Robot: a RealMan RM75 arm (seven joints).
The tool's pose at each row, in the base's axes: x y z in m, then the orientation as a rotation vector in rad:
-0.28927, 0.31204, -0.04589, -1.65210, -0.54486, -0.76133
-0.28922, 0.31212, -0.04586, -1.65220, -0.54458, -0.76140
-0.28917, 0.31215, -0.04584, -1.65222, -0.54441, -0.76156
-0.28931, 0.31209, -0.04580, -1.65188, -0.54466, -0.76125
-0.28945, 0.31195, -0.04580, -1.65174, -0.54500, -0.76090
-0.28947, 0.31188, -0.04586, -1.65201, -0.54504, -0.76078
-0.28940, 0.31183, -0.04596, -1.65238, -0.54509, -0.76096
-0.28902, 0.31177, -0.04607, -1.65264, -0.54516, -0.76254
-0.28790, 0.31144, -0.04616, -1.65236, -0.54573, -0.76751
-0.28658, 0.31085, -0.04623, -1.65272, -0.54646, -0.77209
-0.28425, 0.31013, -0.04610, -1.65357, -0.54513, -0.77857
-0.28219, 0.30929, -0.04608, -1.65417, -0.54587, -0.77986
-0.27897, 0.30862, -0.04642, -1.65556, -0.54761, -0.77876
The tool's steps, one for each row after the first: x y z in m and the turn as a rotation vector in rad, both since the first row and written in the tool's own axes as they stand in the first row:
0.00005, 0.00000, 0.00008, -0.00016, 0.00015, 0.00015
0.00010, 0.00001, 0.00012, -0.00026, 0.00032, 0.00017
0.00004, -0.00010, 0.00003, 0.00019, 0.00015, 0.00017
-0.00005, -0.00017, -0.00013, 0.00050, -0.00017, 0.00015
-0.00011, -0.00013, -0.00020, 0.00031, -0.00036, 0.00020
-0.00013, 0.00000, -0.00022, -0.00007, -0.00044, 0.00007
0.00005, 0.00036, -0.00020, -0.00088, 0.00028, -0.00089
0.00076, 0.00128, -0.00030, -0.00241, 0.00281, -0.00415
0.00164, 0.00239, -0.00061, -0.00434, 0.00477, -0.00728
0.00335, 0.00411, -0.00089, -0.00774, 0.00869, -0.01013
0.00480, 0.00574, -0.00132, -0.00863, 0.00875, -0.01135
0.00677, 0.00839, -0.00133, -0.00917, 0.00664, -0.01183

